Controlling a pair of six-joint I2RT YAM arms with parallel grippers.
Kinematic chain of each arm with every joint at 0, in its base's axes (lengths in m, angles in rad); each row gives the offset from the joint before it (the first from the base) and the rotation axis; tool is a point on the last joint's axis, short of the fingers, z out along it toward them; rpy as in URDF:
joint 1: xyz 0 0 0.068 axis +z
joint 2: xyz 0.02 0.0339 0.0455 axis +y
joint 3: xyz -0.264 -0.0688 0 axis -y
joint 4: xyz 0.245 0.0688 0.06 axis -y
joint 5: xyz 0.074 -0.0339 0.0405 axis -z
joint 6: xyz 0.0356 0 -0.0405 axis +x
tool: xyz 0 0 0 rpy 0 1.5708 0
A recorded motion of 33 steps. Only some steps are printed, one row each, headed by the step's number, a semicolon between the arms.
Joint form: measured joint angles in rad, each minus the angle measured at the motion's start. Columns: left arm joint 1, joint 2, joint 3, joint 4, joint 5, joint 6; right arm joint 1, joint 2, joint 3, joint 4, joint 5, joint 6.
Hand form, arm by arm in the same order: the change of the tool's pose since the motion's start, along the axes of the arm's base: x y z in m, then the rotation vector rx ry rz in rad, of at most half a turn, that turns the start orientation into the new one. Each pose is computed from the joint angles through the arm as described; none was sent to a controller.
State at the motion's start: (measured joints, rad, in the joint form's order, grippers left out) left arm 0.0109 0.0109 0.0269 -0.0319 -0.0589 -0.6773; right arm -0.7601 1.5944 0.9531 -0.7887 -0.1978 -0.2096
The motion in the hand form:
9: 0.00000 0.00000 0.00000 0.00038 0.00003 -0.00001; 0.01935 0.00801 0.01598 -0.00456 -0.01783 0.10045
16: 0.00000 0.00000 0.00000 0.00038 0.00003 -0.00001; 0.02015 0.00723 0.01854 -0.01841 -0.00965 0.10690
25: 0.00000 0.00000 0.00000 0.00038 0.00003 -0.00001; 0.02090 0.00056 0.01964 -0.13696 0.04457 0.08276
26: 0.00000 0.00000 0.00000 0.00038 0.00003 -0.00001; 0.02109 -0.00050 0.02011 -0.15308 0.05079 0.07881
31: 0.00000 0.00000 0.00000 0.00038 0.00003 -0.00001; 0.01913 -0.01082 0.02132 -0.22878 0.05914 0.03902
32: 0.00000 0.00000 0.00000 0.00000 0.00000 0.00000; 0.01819 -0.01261 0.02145 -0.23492 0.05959 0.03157
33: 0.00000 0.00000 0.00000 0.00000 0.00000 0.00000; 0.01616 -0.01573 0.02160 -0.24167 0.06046 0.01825
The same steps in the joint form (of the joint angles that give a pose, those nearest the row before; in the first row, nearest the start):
9: 0.0000 0.0000 0.0000 0.0000 0.0000 0.0004; 0.0660 0.0095 0.0767 -0.0576 -0.0134 -0.0336
16: 0.0000 0.0000 0.0000 0.0000 0.0000 0.0004; 0.0675 0.0096 0.0877 -0.0668 0.0015 -0.0408
25: 0.0000 0.0000 0.0000 0.0000 0.0000 0.0004; 0.0668 0.0095 0.0915 -0.0294 0.1274 -0.0381
26: 0.0000 0.0000 0.0000 0.0000 0.0000 0.0004; 0.0664 0.0095 0.0931 -0.0244 0.1438 -0.0377
31: 0.0000 0.0000 0.0000 0.0000 0.0000 0.0004; 0.0427 0.0096 0.0935 0.0233 0.2056 -0.0370
32: 0.0000 0.0000 0.0000 0.0000 0.0000 0.0000; 0.0366 0.0095 0.0934 0.0278 0.2102 -0.0370
33: 0.0000 0.0000 0.0000 0.0000 0.0000 0.0000; 0.0248 0.0095 0.0935 0.0332 0.2152 -0.0370

